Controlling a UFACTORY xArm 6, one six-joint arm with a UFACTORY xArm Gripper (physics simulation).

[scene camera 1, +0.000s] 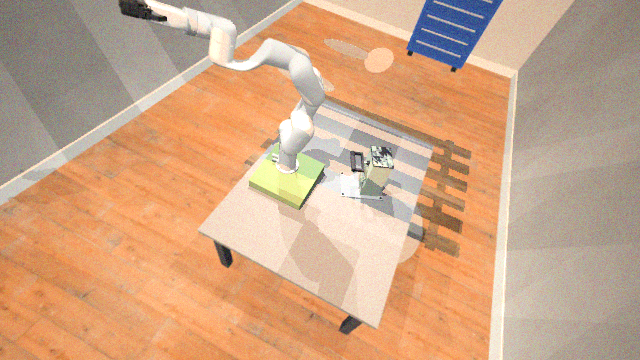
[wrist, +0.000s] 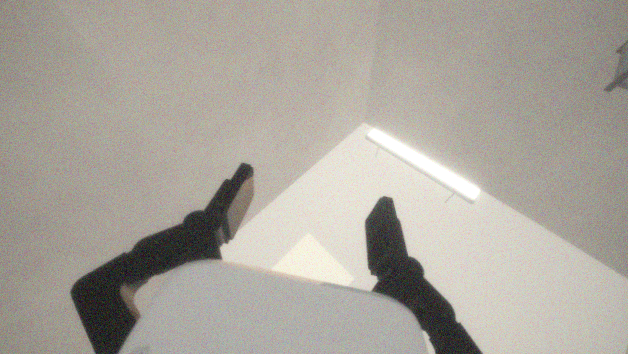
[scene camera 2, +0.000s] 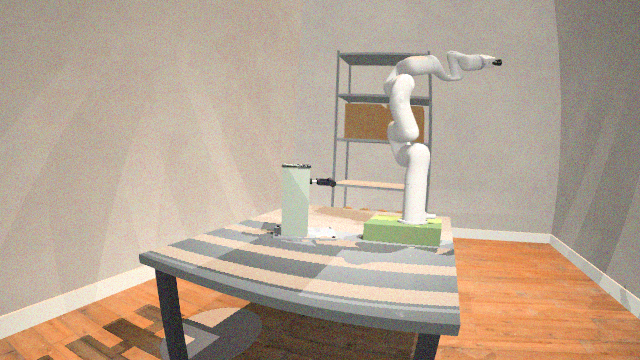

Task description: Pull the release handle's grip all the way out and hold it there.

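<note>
The release handle's black loop-shaped grip (scene camera 1: 356, 170) (scene camera 2: 326, 182) sticks out sideways on a short rod from near the top of a pale green upright housing (scene camera 1: 378, 177) (scene camera 2: 295, 202), on the side facing the robot's base. The housing stands on a white base plate (scene camera 1: 349, 184) (scene camera 2: 326, 232) on the table. My gripper (scene camera 1: 161, 18) (scene camera 2: 498, 62) (wrist: 314, 194) is open and empty. It is high up and far from the handle, on the other side of the robot's base, pointing away from the handle. The handle does not show in the wrist view.
The arm stands on a green block (scene camera 1: 272, 187) (scene camera 2: 402, 234) on the striped, shadowed table (scene camera 1: 325, 250) (scene camera 2: 390, 295). A blue cabinet (scene camera 1: 452, 32) stands by the wall. A grey shelf rack (scene camera 2: 336, 100) stands behind the table. The wrist view shows walls and a ceiling lamp (wrist: 424, 165).
</note>
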